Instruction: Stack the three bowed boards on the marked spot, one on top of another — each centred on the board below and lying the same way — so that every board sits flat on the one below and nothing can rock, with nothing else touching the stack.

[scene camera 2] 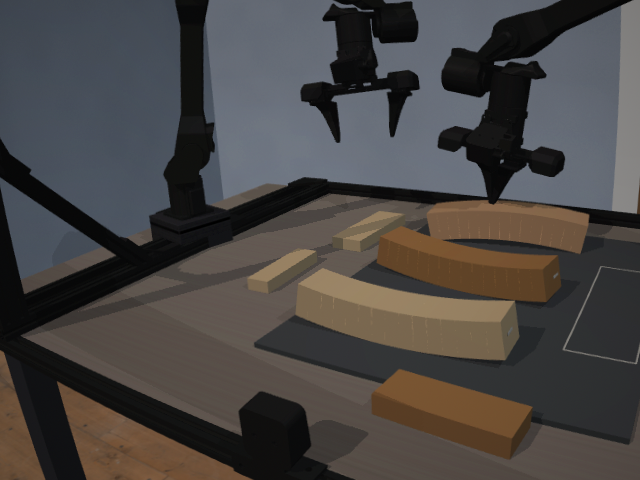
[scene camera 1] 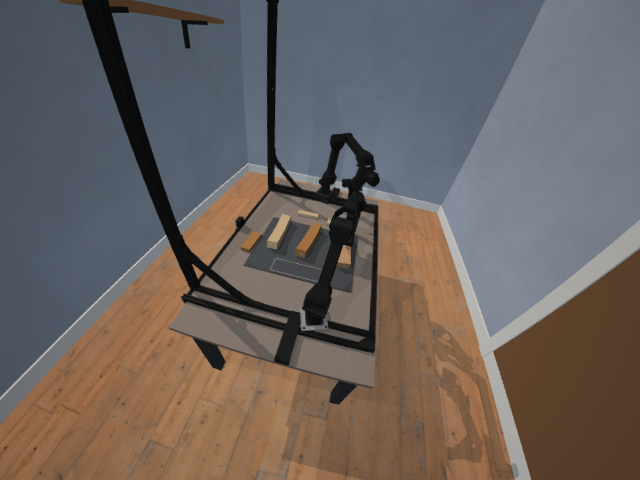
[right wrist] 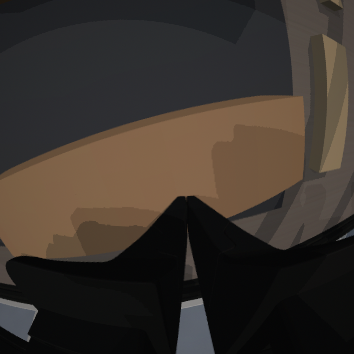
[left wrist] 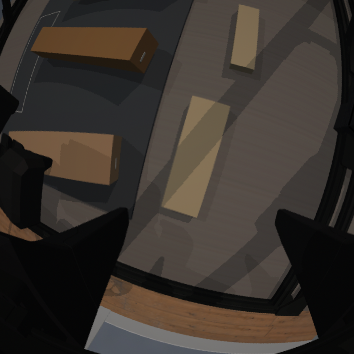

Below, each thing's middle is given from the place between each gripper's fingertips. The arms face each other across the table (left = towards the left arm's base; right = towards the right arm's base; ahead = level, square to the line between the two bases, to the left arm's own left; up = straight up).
Right now the brown bowed board [scene camera 2: 523, 277] is 20 cm behind my left hand, 21 cm to the right of it and 12 cm below it. The rest, counted from my left hand: brown block [scene camera 2: 494, 425] 48 cm behind, 26 cm to the right, 14 cm below.
I see the brown bowed board 19 cm behind my right hand and 3 cm below it. From my right hand the other things lie so: brown block: 48 cm behind, 5 cm to the right, 5 cm below.
